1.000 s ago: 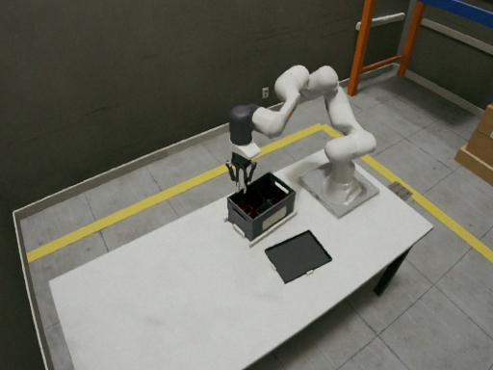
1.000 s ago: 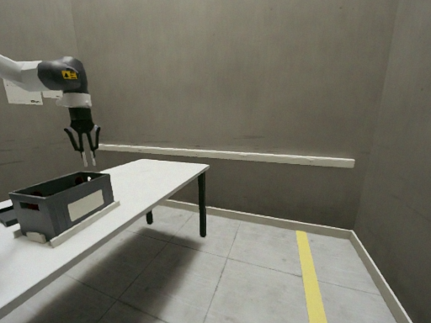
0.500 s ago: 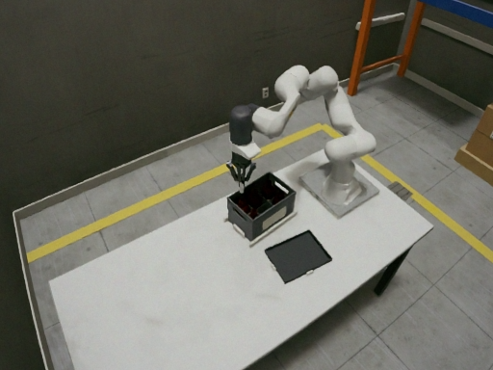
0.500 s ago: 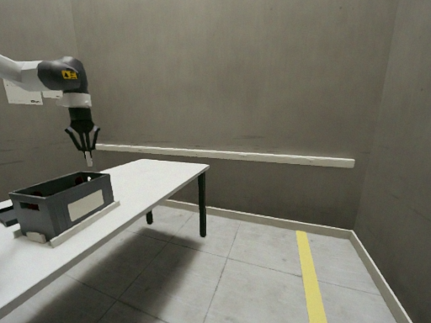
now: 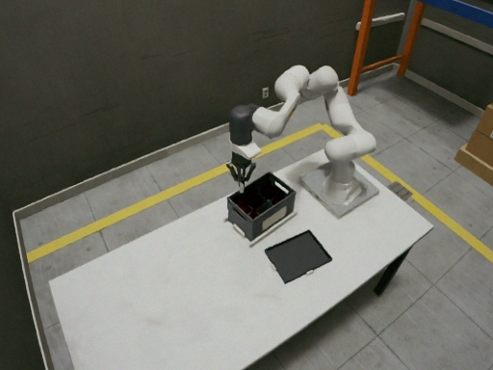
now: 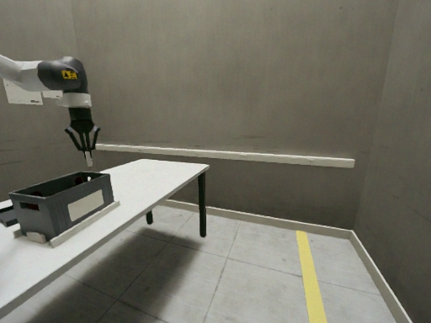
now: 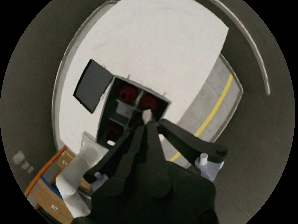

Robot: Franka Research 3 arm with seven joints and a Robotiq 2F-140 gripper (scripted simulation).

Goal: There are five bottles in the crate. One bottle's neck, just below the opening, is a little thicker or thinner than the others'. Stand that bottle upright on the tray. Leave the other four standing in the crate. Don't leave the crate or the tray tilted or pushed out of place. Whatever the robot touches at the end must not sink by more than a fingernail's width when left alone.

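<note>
The dark grey crate is 17 cm below my hand, 9 cm behind it and 3 cm to the left of it. From my hand the other things lie so: flat black tray (32 cm to the left, 24 cm below, 9 cm behind).
</note>
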